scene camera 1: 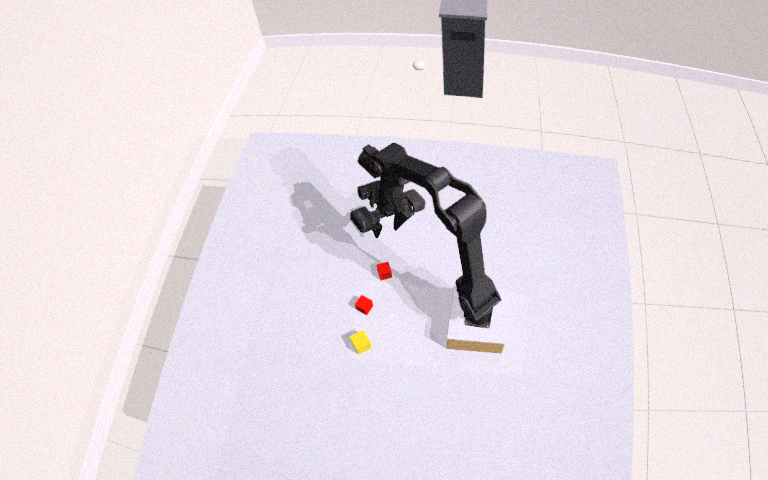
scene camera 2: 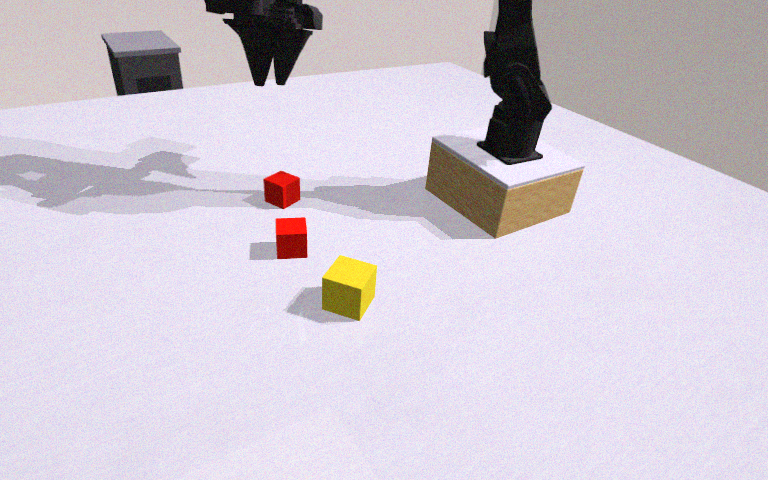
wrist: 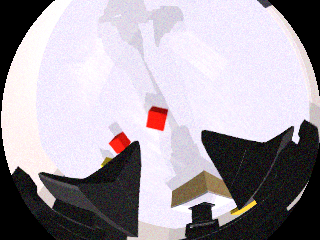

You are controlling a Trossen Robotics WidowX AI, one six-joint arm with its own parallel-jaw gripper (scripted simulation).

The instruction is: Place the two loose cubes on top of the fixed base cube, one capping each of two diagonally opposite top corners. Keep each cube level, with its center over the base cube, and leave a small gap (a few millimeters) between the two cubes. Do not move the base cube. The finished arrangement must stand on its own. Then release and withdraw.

Scene:
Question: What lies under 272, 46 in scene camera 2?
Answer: My gripper.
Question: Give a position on a yellow base cube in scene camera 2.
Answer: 348, 287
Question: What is my gripper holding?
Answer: Nothing.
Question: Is my gripper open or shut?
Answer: Open.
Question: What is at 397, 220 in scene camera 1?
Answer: My gripper.

